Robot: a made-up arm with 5 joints. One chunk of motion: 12 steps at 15 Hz.
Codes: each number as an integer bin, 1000 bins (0 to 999) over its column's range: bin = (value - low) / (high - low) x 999, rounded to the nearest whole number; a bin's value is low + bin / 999 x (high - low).
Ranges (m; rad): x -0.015..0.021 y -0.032..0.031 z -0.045..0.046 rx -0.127..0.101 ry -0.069..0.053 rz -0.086..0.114
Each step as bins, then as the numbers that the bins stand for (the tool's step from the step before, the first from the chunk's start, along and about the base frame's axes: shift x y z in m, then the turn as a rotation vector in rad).
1 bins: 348 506 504 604 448 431
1 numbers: -0.00246 -0.00009 0.00091 0.01085 -0.01429 0.00029
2 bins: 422 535 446 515 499 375
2 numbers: 0.00021 0.00174 -0.00437 -0.00946 -0.00806 -0.01092
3 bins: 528 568 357 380 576 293
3 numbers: 0.00403 0.00382 -0.01248 -0.04027 0.00134 -0.02734
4 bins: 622 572 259 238 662 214
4 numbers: 0.00741 0.00407 -0.02141 -0.07268 0.01184 -0.04316
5 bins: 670 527 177 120 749 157
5 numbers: 0.00914 0.00123 -0.02888 -0.09961 0.02247 -0.05457
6 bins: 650 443 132 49 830 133
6 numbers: 0.00842 -0.00406 -0.03298 -0.11582 0.03236 -0.05937
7 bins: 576 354 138 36 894 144
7 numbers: 0.00576 -0.00968 -0.03243 -0.11878 0.04018 -0.05717
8 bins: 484 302 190 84 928 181
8 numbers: 0.00244 -0.01295 -0.02769 -0.10783 0.04433 -0.04976
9 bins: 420 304 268 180 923 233
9 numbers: 0.00014 -0.01283 -0.02059 -0.08592 0.04372 -0.03935
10 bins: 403 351 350 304 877 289
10 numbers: -0.00048 -0.00986 -0.01312 -0.05762 0.03810 -0.02814
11 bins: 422 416 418 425 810 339
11 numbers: 0.00021 -0.00577 -0.00692 -0.03000 0.02992 -0.01813
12 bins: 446 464 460 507 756 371
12 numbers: 0.00107 -0.00274 -0.00310 -0.01129 0.02332 -0.01173
